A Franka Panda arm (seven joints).
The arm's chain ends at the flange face. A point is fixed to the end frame.
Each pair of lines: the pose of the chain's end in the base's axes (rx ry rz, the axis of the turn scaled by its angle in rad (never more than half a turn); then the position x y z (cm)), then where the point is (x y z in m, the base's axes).
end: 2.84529 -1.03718 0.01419 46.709 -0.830 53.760
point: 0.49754 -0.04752 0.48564
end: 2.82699 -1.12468 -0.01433 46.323 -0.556 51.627
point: 0.49084 -0.04551 0.46329
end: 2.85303 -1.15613 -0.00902 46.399 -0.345 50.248
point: 0.49202 -0.04206 0.44873
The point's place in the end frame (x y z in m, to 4 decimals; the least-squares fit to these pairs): 0.0460 0.0049 0.0550
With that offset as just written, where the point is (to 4 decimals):
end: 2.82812 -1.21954 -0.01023 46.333 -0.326 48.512
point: 0.4897 -0.0430 0.4314
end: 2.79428 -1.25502 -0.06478 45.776 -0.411 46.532
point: 0.4808 -0.0447 0.4107
